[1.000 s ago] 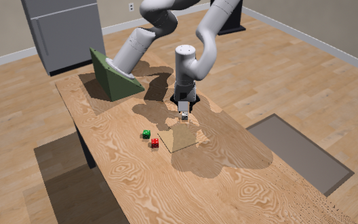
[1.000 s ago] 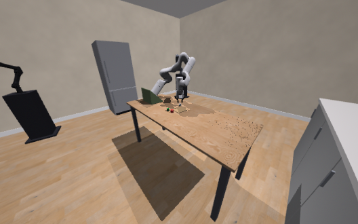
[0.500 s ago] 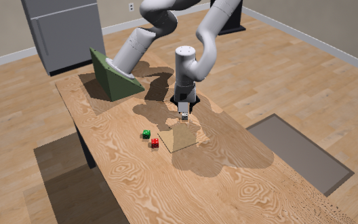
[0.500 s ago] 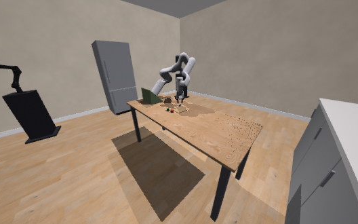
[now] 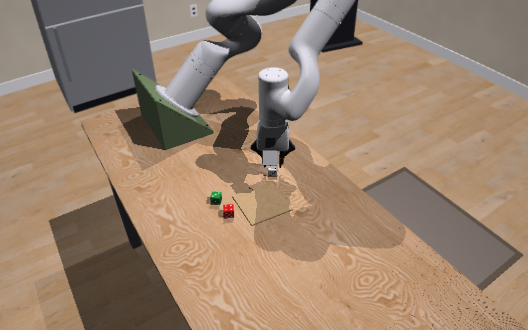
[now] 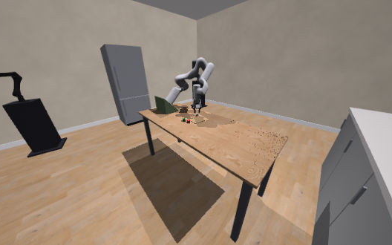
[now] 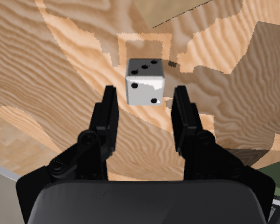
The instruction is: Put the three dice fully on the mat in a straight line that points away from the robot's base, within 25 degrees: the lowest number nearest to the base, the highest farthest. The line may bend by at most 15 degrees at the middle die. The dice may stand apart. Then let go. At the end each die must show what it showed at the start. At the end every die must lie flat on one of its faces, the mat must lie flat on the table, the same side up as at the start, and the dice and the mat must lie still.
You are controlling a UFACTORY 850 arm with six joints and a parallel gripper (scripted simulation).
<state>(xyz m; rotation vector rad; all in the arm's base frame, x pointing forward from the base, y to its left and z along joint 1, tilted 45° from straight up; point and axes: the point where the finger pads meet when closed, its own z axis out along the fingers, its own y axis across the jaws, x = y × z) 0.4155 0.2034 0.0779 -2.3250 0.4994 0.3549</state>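
Right now my hand is 4 cm above the white die. Also, from my hand: green die (21 cm to the right, 4 cm below, 4 cm ahead); then tan mat (11 cm ahead, 9 cm to the right, 5 cm below); then red die (20 cm to the right, 11 cm ahead, 4 cm below).
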